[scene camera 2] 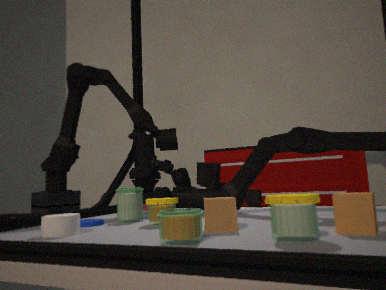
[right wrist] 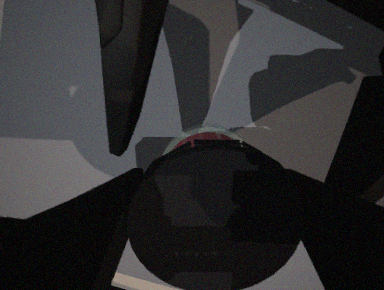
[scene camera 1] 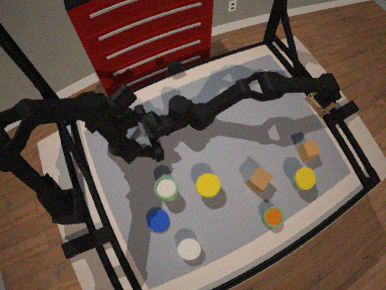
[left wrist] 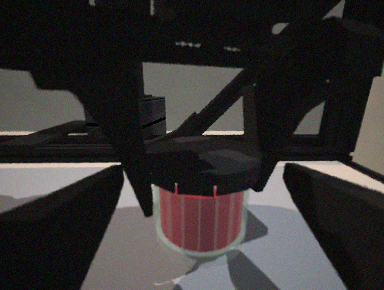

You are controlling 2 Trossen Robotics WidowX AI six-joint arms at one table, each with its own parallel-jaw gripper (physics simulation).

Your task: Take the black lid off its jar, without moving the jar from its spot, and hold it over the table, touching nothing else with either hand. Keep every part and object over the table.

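Frame: origin at the left arm's base, x ahead, y left, z up, level; millimetres.
Seen in the pictures: left gripper, fingertip midpoint: (scene camera 2: pixel 149 195) (right wrist: pixel 229 190) (scene camera 1: pixel 123 142) (left wrist: pixel 204 171); right gripper, fingertip midpoint: (right wrist: pixel 211 176) (scene camera 1: pixel 123 145) (left wrist: pixel 207 199); left arm's base at its link origin: (scene camera 1: pixel 322 99); right arm's base at its link origin: (scene camera 2: pixel 56 191) (scene camera 1: pixel 63 205).
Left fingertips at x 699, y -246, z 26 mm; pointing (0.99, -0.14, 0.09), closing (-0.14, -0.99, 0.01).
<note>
Pixels of each thing's top centre, then the offset from my left fingertips to it.
- black lid at its top centre: (right wrist: pixel 215 233) (left wrist: pixel 201 150) (scene camera 1: pixel 118 144) 16 mm ahead, 2 mm right, 7 mm up
- jar with red contents, top centre: (right wrist: pixel 215 231) (left wrist: pixel 201 152) 16 mm ahead, 2 mm right, 6 mm up
- green jar with white contents, top centre: (scene camera 2: pixel 129 187) (scene camera 1: pixel 165 187) 37 mm back, 195 mm left, 27 mm up
- blue lid at its top centre: (scene camera 2: pixel 87 220) (scene camera 1: pixel 157 220) 39 mm ahead, 251 mm left, 42 mm down
- white lid at its top centre: (scene camera 2: pixel 61 215) (scene camera 1: pixel 189 249) 10 mm ahead, 375 mm left, 18 mm down
- orange-filled jar at its top centre: (scene camera 2: pixel 180 209) (scene camera 1: pixel 274 216) 244 mm back, 445 mm left, 8 mm down
The black lid (left wrist: pixel 205 167) (right wrist: pixel 210 205) is level on top of the jar with red contents (left wrist: pixel 200 225) (right wrist: pixel 207 136), which stands upright on the table; I cannot see a clear gap between lid and jar. My right gripper (right wrist: pixel 211 176) is shut on the black lid, one finger at each side. My left gripper (left wrist: pixel 204 171) is wide open, its fingers on either side of the lid and jar and apart from them in the left wrist view. In scene camera 1 the two arms meet at the back left and hide lid and jar.
A green jar with white contents (scene camera 1: pixel 166 188), a yellow-lidded jar (scene camera 1: pixel 208 185), a blue lid (scene camera 1: pixel 158 220) and a white lid (scene camera 1: pixel 189 249) lie nearby. Two orange-brown blocks (scene camera 1: pixel 259 179) (scene camera 1: pixel 309 150), another yellow-lidded jar (scene camera 1: pixel 305 178) and an orange-filled jar (scene camera 1: pixel 273 217) stand right.
</note>
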